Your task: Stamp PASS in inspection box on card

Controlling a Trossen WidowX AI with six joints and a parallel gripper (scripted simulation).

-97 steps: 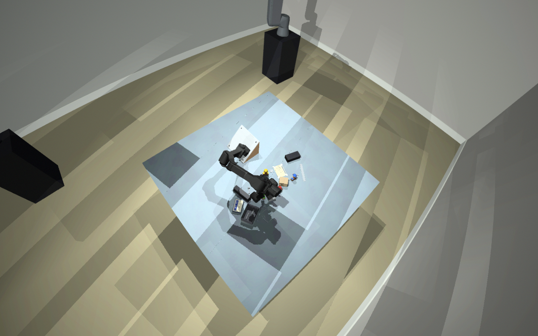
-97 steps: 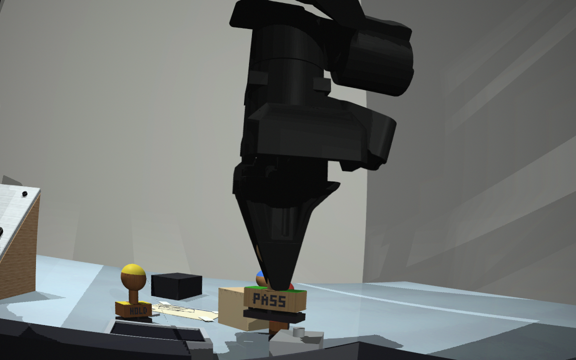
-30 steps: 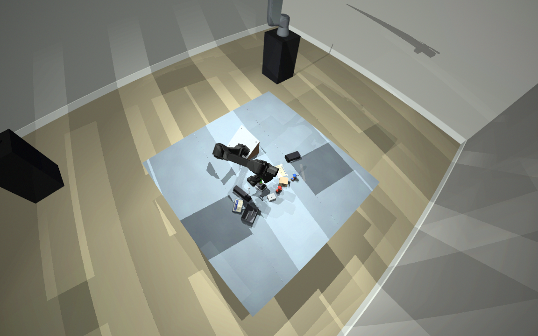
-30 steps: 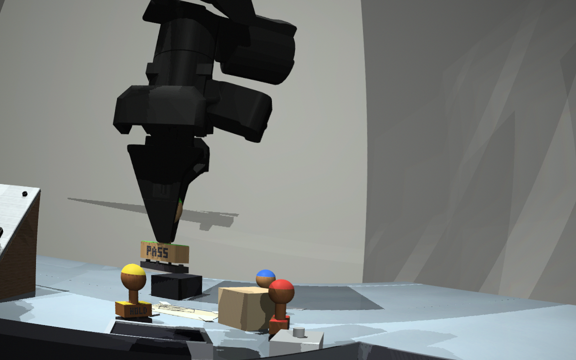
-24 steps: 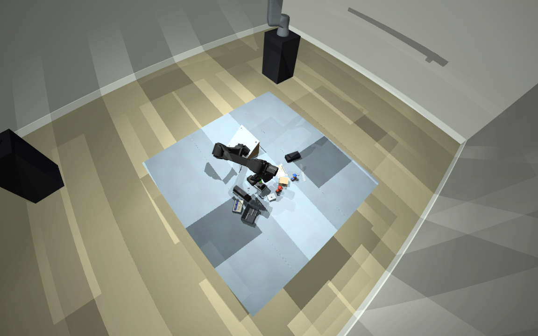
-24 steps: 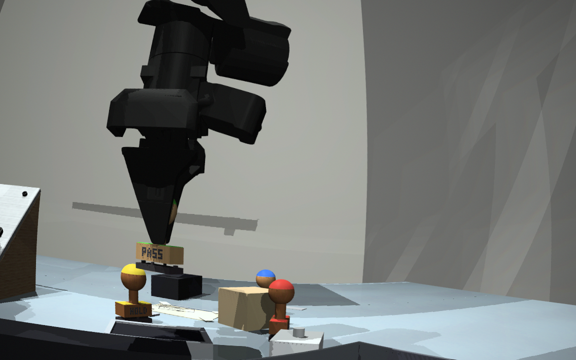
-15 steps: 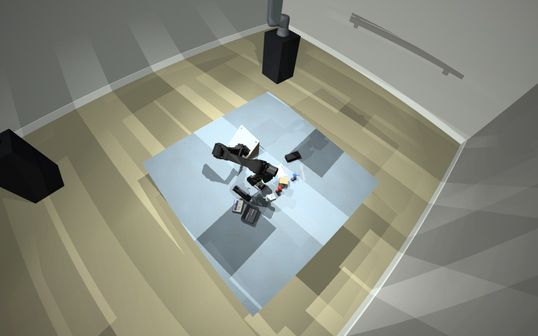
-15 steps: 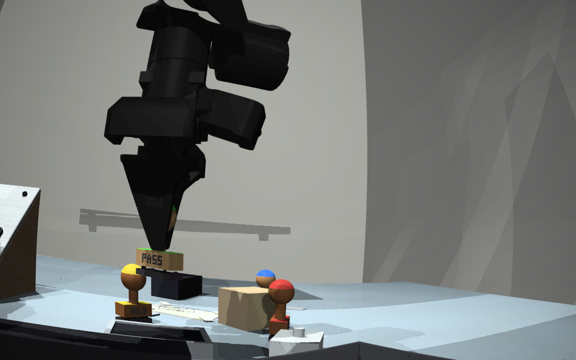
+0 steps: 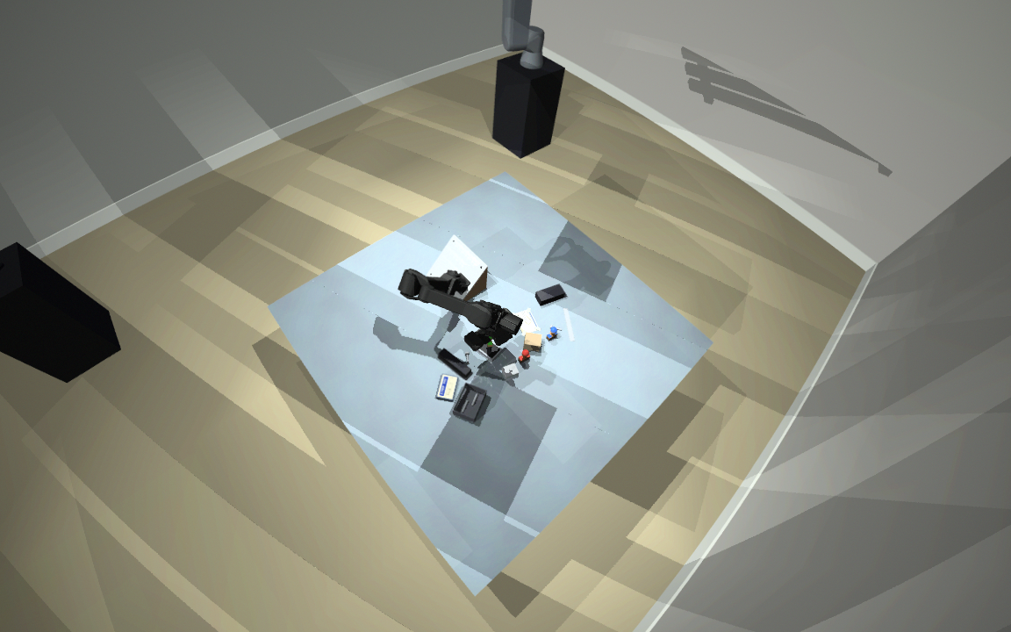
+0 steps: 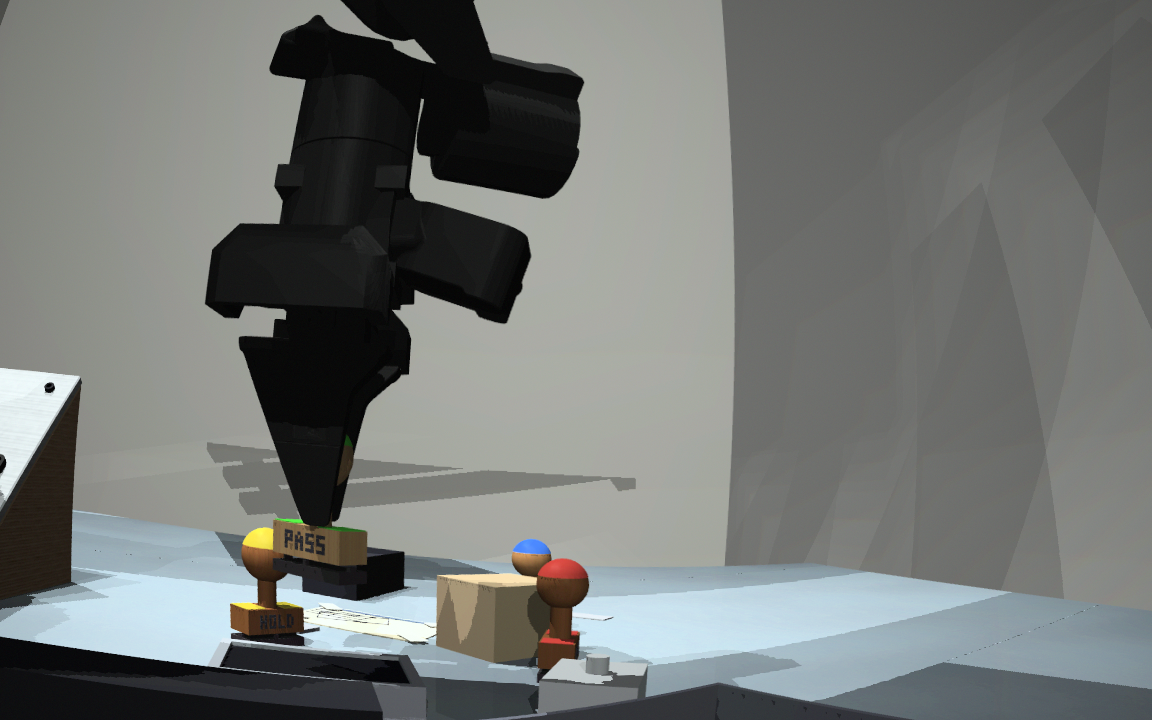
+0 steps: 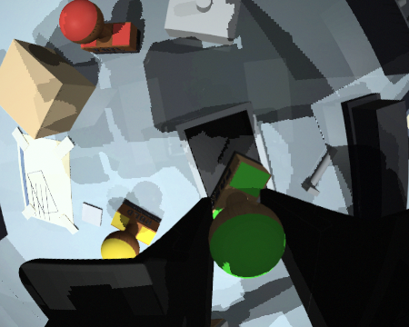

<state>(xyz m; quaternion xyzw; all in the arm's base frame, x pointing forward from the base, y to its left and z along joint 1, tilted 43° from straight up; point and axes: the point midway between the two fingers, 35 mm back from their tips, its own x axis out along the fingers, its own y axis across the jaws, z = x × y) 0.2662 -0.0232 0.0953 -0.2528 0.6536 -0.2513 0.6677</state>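
The dark ink pad lies 70 mm below my gripper tip. From my gripper tip the other things lie so: grey block (120 mm ahead, 60 mm below); then yellow stamp (90 mm to the left, 60 mm below, 50 mm behind); then green-edged stamp (right at my gripper tip).
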